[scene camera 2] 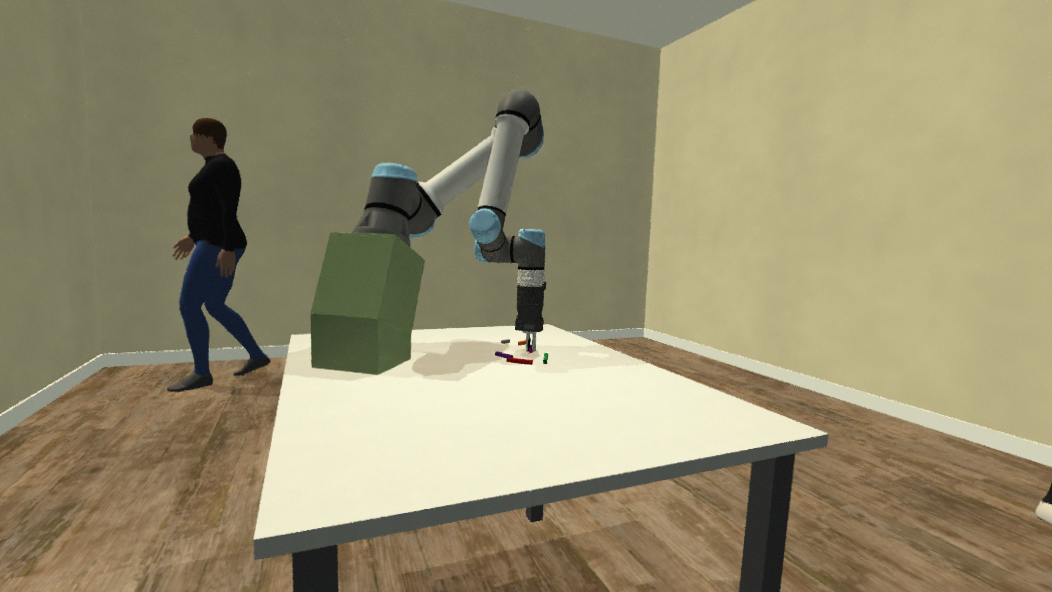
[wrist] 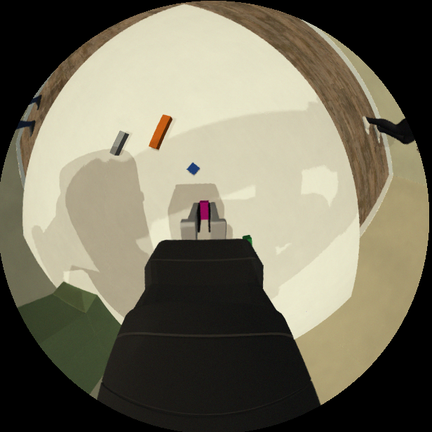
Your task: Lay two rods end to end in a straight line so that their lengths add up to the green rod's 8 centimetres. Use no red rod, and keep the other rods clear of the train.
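My gripper points down and is shut on a short magenta rod, low over the table. The green rod lies to the right of the gripper, mostly hidden in the wrist view. An orange rod and a grey rod lie ahead and left in the wrist view. A small blue block lies between the orange rod and the gripper. In the scene view a purple rod lies beside the red rod, their ends close together.
The white table carries the rods. The green robot pedestal stands at the table's left. A person is behind the table on the left. Part of another person's leg shows at the right of the wrist view.
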